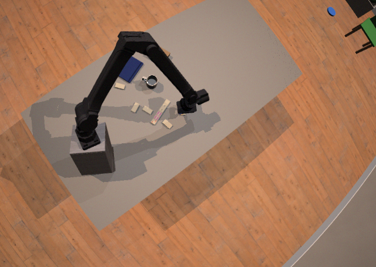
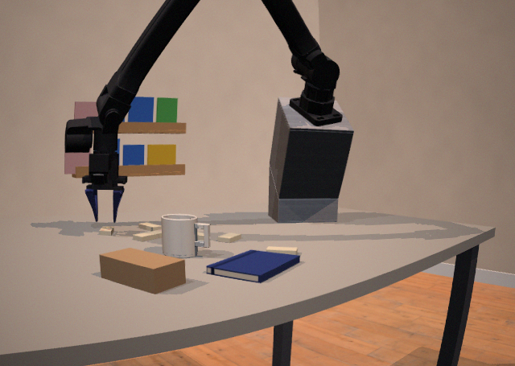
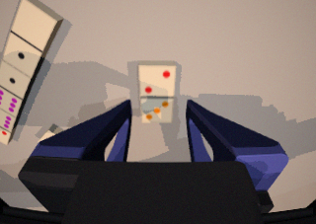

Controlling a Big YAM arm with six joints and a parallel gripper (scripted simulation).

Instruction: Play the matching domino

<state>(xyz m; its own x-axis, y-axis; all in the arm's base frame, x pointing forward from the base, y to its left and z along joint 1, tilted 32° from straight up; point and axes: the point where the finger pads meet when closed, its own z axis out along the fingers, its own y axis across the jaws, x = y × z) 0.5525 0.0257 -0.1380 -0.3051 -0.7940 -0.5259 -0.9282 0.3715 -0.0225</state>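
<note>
The cream domino is 3 cm below my hand. The rest, counted from my hand: blue book 36 cm to the left, 18 cm behind, 3 cm below; brown box 37 cm to the left, 2 cm below, 2 cm ahead; white mug 22 cm to the left, 10 cm behind.
</note>
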